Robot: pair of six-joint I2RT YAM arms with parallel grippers.
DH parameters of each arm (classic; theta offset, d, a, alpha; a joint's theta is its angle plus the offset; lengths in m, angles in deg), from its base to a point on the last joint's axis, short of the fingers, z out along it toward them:
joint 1: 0 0.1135 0.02 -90
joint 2: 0 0 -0.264 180
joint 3: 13.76 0 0.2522 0
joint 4: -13.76 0 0.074 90
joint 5: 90 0 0 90
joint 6: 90 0.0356 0 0
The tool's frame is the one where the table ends.
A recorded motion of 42 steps. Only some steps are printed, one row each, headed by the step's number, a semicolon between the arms.
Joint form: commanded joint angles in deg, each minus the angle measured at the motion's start. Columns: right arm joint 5, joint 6, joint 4, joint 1, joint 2, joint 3; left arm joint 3, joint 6, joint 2, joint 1, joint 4, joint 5.
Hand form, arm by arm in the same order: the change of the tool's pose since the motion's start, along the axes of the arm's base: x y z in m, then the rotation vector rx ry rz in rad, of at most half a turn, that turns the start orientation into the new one. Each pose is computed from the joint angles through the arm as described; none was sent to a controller.
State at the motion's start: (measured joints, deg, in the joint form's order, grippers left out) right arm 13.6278 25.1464 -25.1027 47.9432 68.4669 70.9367; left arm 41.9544 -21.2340 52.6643 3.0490 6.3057 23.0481
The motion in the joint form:
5: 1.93 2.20 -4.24 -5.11 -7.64 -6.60; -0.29 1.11 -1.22 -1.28 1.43 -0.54
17: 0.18 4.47 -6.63 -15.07 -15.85 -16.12; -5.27 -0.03 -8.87 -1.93 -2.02 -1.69
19: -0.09 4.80 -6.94 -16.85 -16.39 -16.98; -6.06 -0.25 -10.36 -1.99 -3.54 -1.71
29: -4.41 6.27 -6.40 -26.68 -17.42 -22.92; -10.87 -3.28 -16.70 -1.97 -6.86 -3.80
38: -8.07 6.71 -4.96 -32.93 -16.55 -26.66; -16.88 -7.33 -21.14 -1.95 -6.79 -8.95
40: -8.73 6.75 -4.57 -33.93 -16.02 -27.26; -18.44 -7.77 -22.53 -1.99 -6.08 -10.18
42: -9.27 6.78 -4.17 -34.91 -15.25 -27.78; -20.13 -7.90 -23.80 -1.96 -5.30 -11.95
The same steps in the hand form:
5: -0.0092 -0.0424 -0.0161 -0.0188 0.0467 -0.1351; -0.0044 -0.0047 0.0050 0.0204 -0.0479 -0.0139
17: -0.0143 -0.0919 -0.0487 -0.0153 0.1213 -0.2989; -0.0314 -0.0070 -0.0085 0.0024 -0.0273 -0.0042
19: -0.0132 -0.0982 -0.0526 -0.0143 0.1336 -0.3285; -0.0366 -0.0073 -0.0120 -0.0015 -0.0117 -0.0047
29: -0.0033 -0.1273 -0.0839 0.0025 0.2293 -0.4474; -0.0558 -0.0064 -0.0313 -0.0489 0.0369 0.0363
38: 0.0047 -0.1444 -0.1065 0.0193 0.2995 -0.5068; -0.0656 -0.0034 -0.0581 -0.1084 0.0809 0.1333
40: 0.0069 -0.1470 -0.1111 0.0211 0.3147 -0.5152; -0.0685 -0.0028 -0.0633 -0.1145 0.0724 0.1541
42: 0.0097 -0.1494 -0.1160 0.0209 0.3315 -0.5252; -0.0709 -0.0017 -0.0696 -0.1149 0.0647 0.1853

